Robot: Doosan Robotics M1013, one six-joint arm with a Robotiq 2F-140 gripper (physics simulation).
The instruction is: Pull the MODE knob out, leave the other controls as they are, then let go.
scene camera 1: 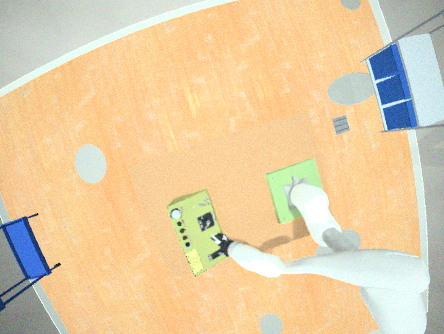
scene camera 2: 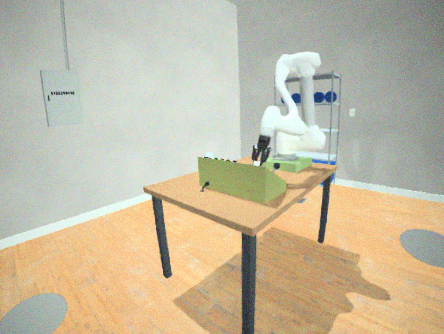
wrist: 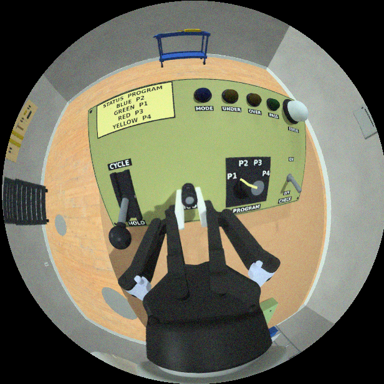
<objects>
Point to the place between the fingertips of the gripper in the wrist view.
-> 189, 196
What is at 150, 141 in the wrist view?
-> A green control panel.
</objects>
